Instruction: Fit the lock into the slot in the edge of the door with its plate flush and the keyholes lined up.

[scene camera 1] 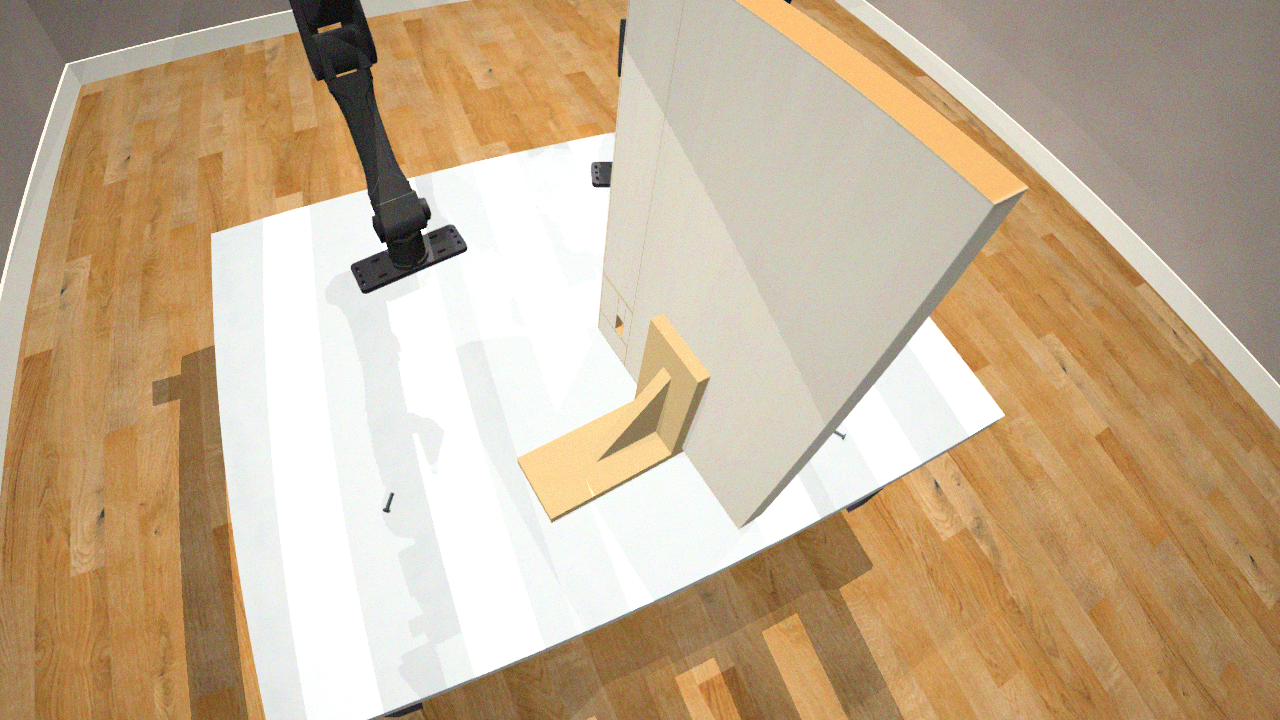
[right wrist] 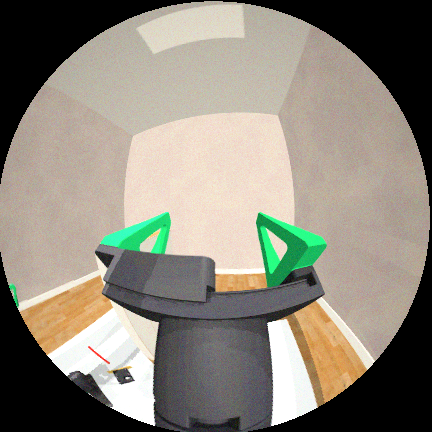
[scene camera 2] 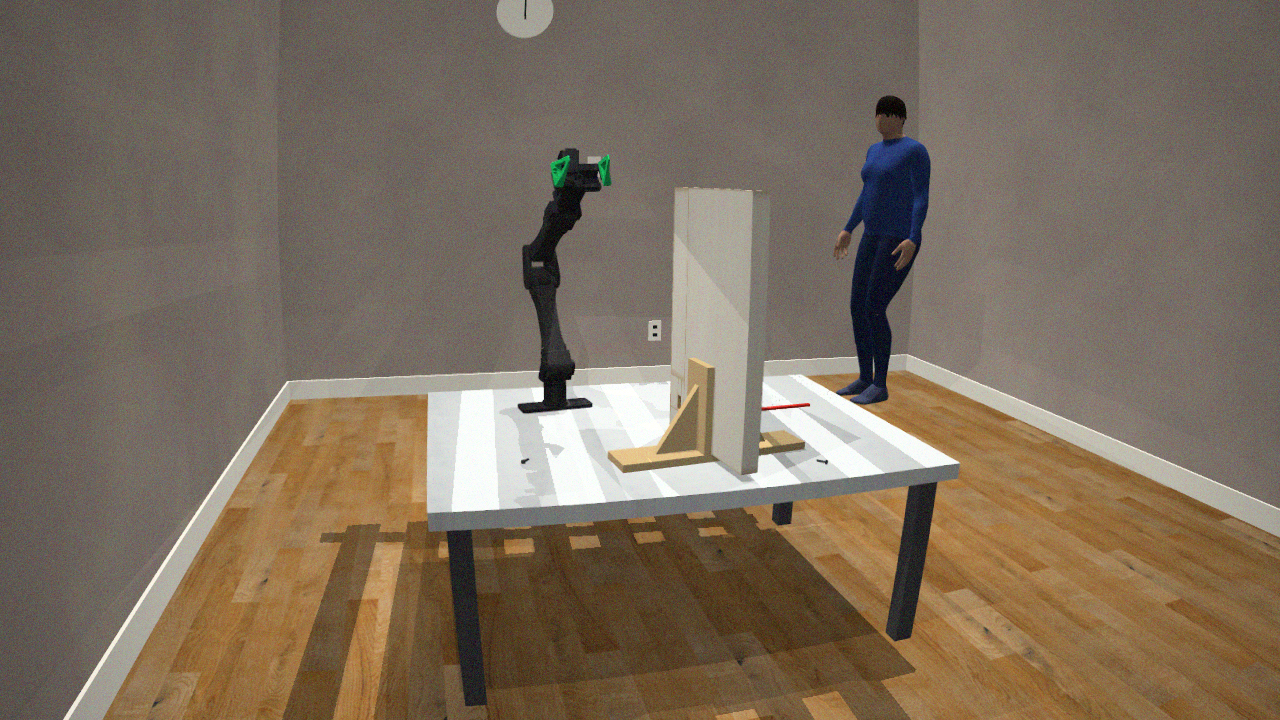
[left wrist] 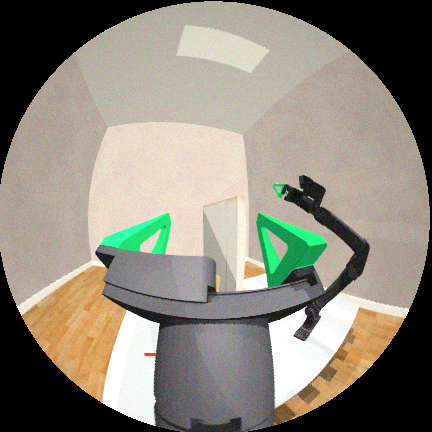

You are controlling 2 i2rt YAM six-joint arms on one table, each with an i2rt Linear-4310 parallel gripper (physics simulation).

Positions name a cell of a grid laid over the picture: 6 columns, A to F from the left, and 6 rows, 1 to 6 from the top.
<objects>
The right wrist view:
my right gripper: C4
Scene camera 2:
my right gripper: C2
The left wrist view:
my left gripper: C4
door: D4
</objects>
